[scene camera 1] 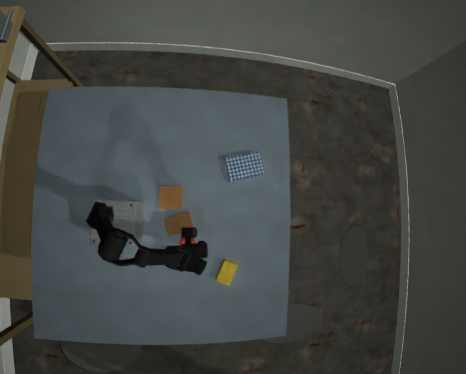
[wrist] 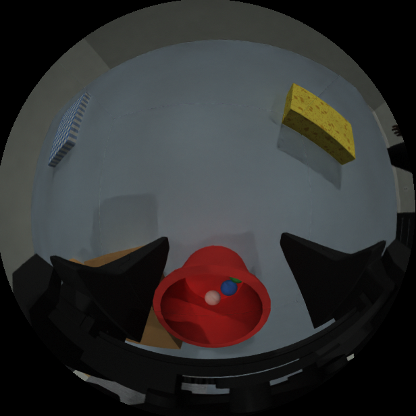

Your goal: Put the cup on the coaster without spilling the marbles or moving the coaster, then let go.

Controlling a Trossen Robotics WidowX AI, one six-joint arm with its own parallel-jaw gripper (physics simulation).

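Seen in the pictures: arm's base at its link origin: (scene camera 1: 105, 214).
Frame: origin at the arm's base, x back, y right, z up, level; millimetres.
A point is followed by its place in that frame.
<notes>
The red cup (scene camera 1: 183, 242) {x -306, y 151, z -125 mm} (wrist: 214, 260) stands upright on the table, close beside the tilted brown square (scene camera 1: 176, 224) {x -283, y 64, z -103 mm} (wrist: 161, 338). Inside it show a pale marble (wrist: 212, 298), a blue marble (wrist: 229, 288) and part of a green marble (wrist: 236, 280). A second, lighter orange-brown square (scene camera 1: 170, 197) {x -260, y -61, z -133 mm} lies farther from the cup; which square is the coaster I cannot tell. My gripper (scene camera 1: 189, 244) {x -365, y 166, z -115 mm} (wrist: 226, 241) is open and empty, its fingers spread on either side of the cup. In the wrist view the left finger hides part of the brown squares.
A yellow sponge (scene camera 1: 227, 272) {x -498, y 311, z -116 mm} (wrist: 320, 122) lies beyond the gripper, to the right in the wrist view. A blue-and-white checked block (scene camera 1: 244, 166) {x -620, y -186, z -120 mm} (wrist: 70, 129) lies farther off, to the left there. A printed sheet (scene camera 1: 127, 215) {x -94, y 8, z -2 mm} lies under the arm near its base.
</notes>
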